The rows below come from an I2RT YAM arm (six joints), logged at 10 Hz.
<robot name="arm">
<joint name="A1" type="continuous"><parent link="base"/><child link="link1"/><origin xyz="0 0 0.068" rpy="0 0 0"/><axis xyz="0 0 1"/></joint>
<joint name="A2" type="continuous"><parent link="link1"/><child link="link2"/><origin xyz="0.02 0.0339 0.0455" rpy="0 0 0"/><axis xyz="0 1 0"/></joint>
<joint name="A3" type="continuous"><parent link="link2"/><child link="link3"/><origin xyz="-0.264 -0.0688 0" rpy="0 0 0"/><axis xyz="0 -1 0"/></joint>
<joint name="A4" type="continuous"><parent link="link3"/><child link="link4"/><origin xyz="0.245 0.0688 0.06" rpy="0 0 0"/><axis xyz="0 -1 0"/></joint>
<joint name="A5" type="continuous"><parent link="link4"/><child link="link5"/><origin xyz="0.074 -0.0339 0.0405" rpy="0 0 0"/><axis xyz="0 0 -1"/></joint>
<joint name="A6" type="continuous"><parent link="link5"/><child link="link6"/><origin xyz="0.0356 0 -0.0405" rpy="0 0 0"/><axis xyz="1 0 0"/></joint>
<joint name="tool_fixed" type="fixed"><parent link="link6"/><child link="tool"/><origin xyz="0 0 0" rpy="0 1.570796 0"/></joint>
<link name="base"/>
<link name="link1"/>
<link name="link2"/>
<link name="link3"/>
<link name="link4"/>
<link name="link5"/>
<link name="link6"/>
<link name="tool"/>
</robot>
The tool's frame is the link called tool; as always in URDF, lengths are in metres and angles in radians. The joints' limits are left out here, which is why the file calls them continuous.
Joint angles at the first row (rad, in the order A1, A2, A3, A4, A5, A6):
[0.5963 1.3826 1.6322 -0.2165 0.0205 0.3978]
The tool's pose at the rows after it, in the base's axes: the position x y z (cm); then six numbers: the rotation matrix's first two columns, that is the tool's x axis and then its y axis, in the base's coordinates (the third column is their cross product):
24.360 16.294 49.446 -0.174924 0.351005 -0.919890 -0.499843 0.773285 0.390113
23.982 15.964 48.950 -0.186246 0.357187 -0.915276 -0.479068 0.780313 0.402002
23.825 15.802 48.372 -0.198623 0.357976 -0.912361 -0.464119 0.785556 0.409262
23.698 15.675 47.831 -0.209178 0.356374 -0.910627 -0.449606 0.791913 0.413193
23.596 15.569 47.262 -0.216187 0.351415 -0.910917 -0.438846 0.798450 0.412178
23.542 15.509 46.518 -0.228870 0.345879 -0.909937 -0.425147 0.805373 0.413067
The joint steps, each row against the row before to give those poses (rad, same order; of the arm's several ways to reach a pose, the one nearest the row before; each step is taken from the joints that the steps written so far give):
[-0.0022 -0.0362 -0.0339 0.0048 0.0167 0.0018]
[0.0000 -0.0234 -0.0321 -0.0057 0.0176 0.0128]
[-0.0004 -0.0149 -0.0286 -0.0020 0.0098 0.0086]
[0.0001 -0.0124 -0.0250 -0.0030 0.0103 0.0054]
[-0.0001 -0.0120 -0.0268 0.0019 0.0079 0.0000]
[0.0003 -0.0110 -0.0308 0.0008 0.0086 0.0032]

